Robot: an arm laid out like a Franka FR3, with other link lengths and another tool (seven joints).
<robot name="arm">
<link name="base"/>
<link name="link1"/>
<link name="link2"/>
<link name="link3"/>
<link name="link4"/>
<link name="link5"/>
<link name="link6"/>
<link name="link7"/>
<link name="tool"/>
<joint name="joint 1" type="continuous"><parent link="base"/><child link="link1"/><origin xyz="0 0 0.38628" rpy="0 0 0"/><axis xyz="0 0 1"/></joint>
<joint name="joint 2" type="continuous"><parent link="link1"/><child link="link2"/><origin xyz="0 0 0" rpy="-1.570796 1.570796 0"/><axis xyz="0 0 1"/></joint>
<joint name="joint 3" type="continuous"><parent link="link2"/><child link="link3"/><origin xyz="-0.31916 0 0" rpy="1.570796 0 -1.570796"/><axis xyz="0 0 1"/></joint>
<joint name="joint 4" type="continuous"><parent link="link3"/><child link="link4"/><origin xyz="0.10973 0 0" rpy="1.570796 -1.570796 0"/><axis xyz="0 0 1"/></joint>
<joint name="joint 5" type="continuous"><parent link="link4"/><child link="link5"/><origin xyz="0.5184 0.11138 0" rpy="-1.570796 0 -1.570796"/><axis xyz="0 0 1"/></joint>
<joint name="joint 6" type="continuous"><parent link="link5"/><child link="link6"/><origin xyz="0 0 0" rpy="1.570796 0 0"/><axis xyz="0 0 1"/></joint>
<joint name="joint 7" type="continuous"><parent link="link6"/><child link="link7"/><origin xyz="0.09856 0 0" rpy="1.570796 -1.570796 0"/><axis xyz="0 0 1"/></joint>
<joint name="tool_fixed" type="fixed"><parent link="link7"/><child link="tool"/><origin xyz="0.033 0.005 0.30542" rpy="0 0.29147 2.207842"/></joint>
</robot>
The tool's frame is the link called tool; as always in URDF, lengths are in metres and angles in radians. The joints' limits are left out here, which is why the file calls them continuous.
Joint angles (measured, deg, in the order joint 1, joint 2, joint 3, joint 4, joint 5, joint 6, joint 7), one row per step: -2.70 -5.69 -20.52 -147.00 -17.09 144.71 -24.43; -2.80 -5.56 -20.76 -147.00 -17.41 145.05 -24.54; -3.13 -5.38 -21.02 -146.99 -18.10 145.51 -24.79; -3.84 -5.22 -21.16 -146.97 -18.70 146.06 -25.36; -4.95 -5.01 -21.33 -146.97 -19.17 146.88 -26.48; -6.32 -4.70 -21.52 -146.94 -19.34 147.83 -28.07; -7.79 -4.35 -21.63 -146.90 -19.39 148.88 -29.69; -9.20 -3.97 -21.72 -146.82 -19.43 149.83 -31.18; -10.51 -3.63 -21.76 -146.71 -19.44 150.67 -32.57; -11.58 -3.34 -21.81 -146.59 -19.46 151.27 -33.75; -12.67 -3.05 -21.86 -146.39 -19.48 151.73 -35.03
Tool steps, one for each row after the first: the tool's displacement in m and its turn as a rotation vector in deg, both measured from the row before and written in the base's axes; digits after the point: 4 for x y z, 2 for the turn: -0.0005 -0.0038 -0.0005 -0.21 -0.12 0.07; -0.0012 -0.0068 -0.0005 -0.45 -0.08 0.27; -0.0018 -0.0093 0.0000 -0.43 -0.16 0.27; -0.0031 -0.0131 -0.0001 -0.41 -0.28 0.33; -0.0044 -0.0155 -0.0007 -0.30 -0.30 0.30; -0.0046 -0.0156 -0.0007 -0.29 -0.38 0.23; -0.0049 -0.0149 -0.0008 -0.30 -0.30 0.16; -0.0045 -0.0136 -0.0004 -0.30 -0.28 0.16; -0.0043 -0.0113 -0.0003 -0.25 -0.14 0.15; -0.0046 -0.0118 0.0001 -0.27 -0.04 0.20
